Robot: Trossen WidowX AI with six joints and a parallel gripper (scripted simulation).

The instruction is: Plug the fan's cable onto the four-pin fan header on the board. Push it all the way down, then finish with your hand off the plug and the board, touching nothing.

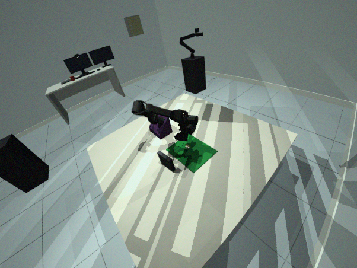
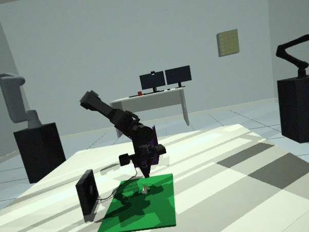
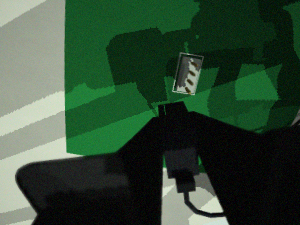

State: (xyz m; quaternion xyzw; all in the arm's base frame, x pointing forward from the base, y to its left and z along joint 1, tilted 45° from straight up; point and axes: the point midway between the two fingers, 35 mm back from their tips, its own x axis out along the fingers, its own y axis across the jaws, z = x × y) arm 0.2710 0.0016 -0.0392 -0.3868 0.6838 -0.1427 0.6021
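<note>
Right now the pale header is 2 cm ahead of my gripper tip, 1 cm to the right of it and 6 cm below it. The rest, counted from my gripper tip: green board (6 cm ahead, 2 cm to the right, 8 cm below); black fan plug (1 cm behind, 1 cm above); black fan (6 cm ahead, 22 cm to the right).
</note>
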